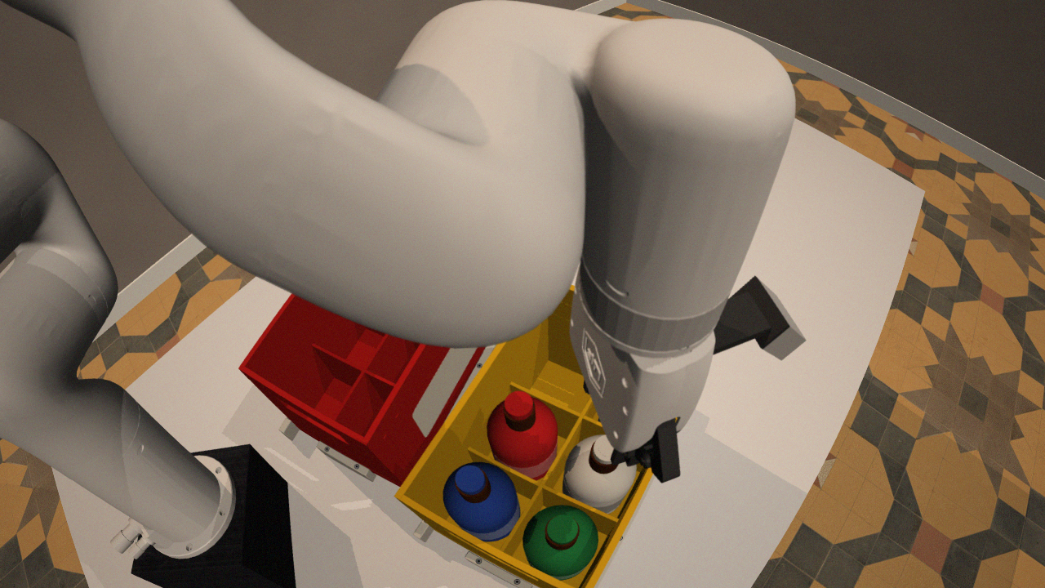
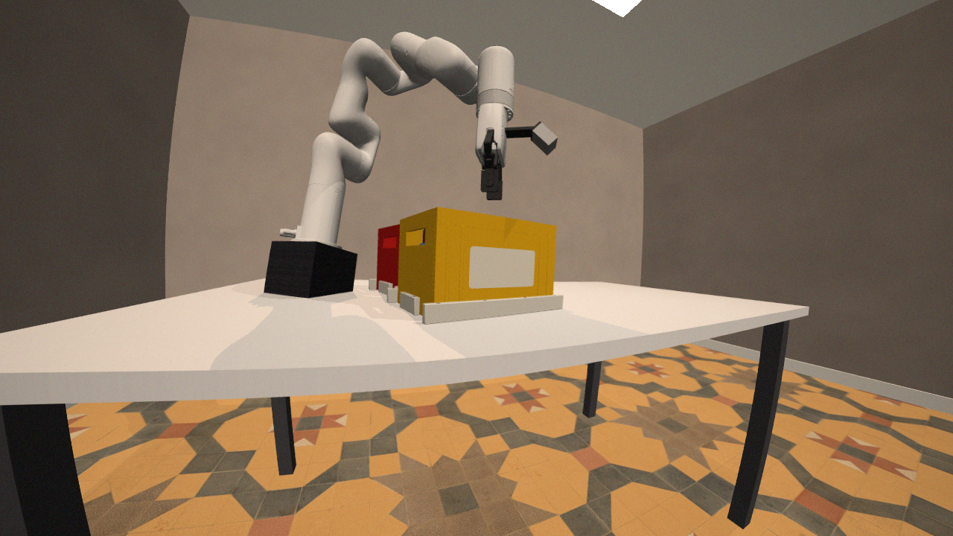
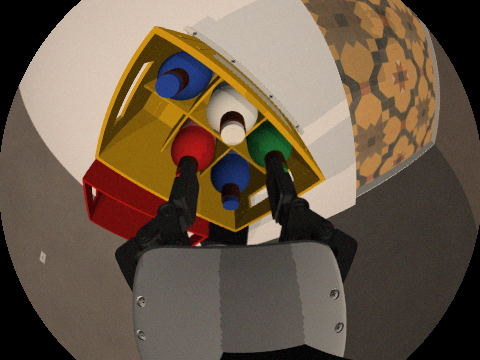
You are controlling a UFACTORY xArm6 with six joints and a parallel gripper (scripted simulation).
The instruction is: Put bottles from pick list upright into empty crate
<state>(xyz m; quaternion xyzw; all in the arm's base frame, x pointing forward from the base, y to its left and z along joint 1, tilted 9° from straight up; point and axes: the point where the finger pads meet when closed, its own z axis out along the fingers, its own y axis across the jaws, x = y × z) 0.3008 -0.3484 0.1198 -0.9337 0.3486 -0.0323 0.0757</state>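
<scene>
My hand is 15 cm above the white bottle. From my hand the other things lie so: yellow crate (4 cm to the left, 16 cm below); green bottle (9 cm behind, 1 cm to the right, 15 cm below); red bottle (1 cm behind, 9 cm to the left, 15 cm below).
</scene>
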